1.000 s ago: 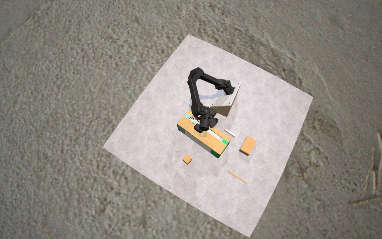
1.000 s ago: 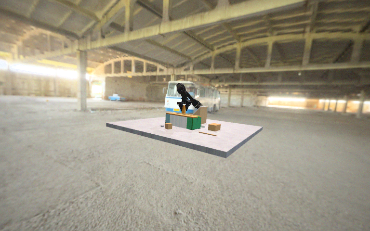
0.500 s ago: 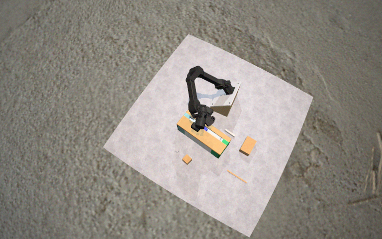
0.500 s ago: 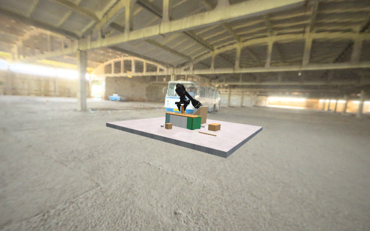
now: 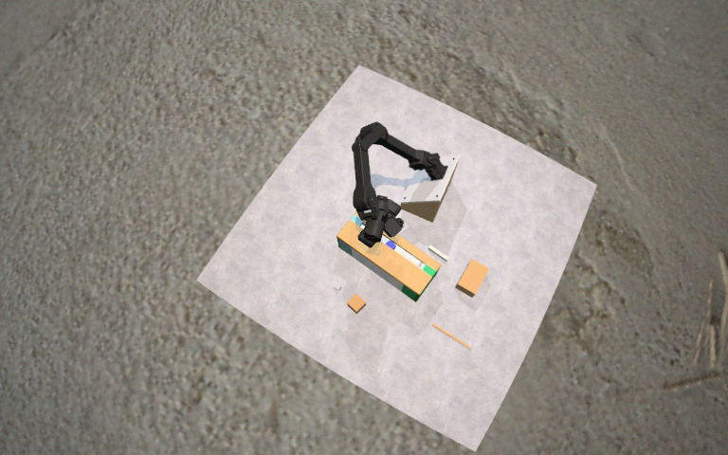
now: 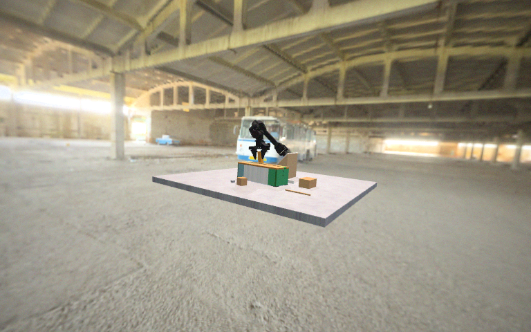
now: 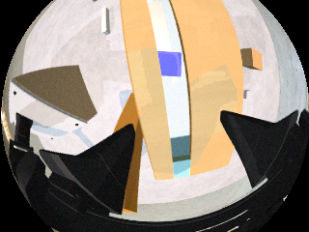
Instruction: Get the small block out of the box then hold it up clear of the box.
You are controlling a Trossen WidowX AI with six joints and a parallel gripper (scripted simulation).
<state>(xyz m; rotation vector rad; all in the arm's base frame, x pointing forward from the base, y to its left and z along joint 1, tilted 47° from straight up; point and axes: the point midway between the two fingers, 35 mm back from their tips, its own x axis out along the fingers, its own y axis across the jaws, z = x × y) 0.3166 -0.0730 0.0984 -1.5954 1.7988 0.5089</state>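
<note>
Right now the small blue block is 7 cm below my gripper tip, 5 cm to the left of it and 1 cm ahead of it. The rest, counted from my gripper tip: flat orange block 40 cm to the left, 13 cm below, 1 cm behind; orange-topped box 10 cm below, 7 cm to the left, 1 cm ahead; small orange cube 26 cm ahead, 14 cm below, 2 cm to the left.
</note>
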